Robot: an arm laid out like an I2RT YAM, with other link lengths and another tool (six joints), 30 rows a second.
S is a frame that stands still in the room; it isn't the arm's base.
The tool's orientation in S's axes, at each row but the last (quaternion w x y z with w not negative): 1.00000 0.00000 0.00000 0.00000; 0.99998 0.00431 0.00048 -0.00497; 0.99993 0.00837 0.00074 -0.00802; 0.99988 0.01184 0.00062 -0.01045; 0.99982 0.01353 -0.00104 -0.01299; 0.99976 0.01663 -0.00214 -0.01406; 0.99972 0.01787 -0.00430 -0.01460
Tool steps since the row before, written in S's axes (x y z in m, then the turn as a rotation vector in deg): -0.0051 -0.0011 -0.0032 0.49 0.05 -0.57; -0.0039 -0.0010 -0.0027 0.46 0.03 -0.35; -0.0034 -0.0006 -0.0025 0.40 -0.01 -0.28; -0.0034 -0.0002 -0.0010 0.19 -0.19 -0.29; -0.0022 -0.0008 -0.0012 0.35 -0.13 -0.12; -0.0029 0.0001 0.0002 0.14 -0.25 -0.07; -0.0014 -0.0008 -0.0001 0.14 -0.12 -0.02
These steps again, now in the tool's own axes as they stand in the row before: -0.0051 -0.0011 -0.0032 0.49 0.05 -0.57; -0.0039 -0.0011 -0.0027 0.46 0.03 -0.35; -0.0034 -0.0007 -0.0025 0.40 -0.01 -0.28; -0.0034 -0.0003 -0.0010 0.19 -0.19 -0.29; -0.0022 -0.0009 -0.0012 0.35 -0.12 -0.12; -0.0029 0.0000 0.0002 0.15 -0.25 -0.06; -0.0014 -0.0008 -0.0001 0.14 -0.12 -0.02
